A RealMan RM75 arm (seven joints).
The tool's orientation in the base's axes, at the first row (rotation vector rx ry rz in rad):
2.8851 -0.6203 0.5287
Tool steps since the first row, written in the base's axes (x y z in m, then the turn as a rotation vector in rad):
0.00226 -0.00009 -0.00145 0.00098 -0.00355 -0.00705
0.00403 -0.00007 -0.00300 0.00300 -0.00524 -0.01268
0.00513 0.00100 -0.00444 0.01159 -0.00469 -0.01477
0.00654 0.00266 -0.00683 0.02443 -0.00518 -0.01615
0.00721 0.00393 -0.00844 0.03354 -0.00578 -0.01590
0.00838 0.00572 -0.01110 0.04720 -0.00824 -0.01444
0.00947 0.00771 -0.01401 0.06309 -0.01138 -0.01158
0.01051 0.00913 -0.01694 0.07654 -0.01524 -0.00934
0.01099 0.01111 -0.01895 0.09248 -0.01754 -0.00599
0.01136 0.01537 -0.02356 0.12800 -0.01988 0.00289
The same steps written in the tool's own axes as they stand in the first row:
0.00143 -0.00097 0.00206 -0.00044 0.00234 0.00759
0.00236 -0.00183 0.00404 -0.00015 0.00265 0.01379
0.00237 -0.00336 0.00549 0.00620 -0.00160 0.01826
0.00208 -0.00561 0.00779 0.01683 -0.00666 0.02360
0.00159 -0.00714 0.00923 0.02491 -0.00994 0.02630
0.00095 -0.00943 0.01168 0.03801 -0.01338 0.02967
0.00007 -0.01188 0.01429 0.05378 -0.01705 0.03257
-0.00064 -0.01379 0.01704 0.06751 -0.01908 0.03545
-0.00171 -0.01591 0.01863 0.08319 -0.02350 0.03774
-0.00466 -0.02022 0.02213 0.11761 -0.03577 0.04093

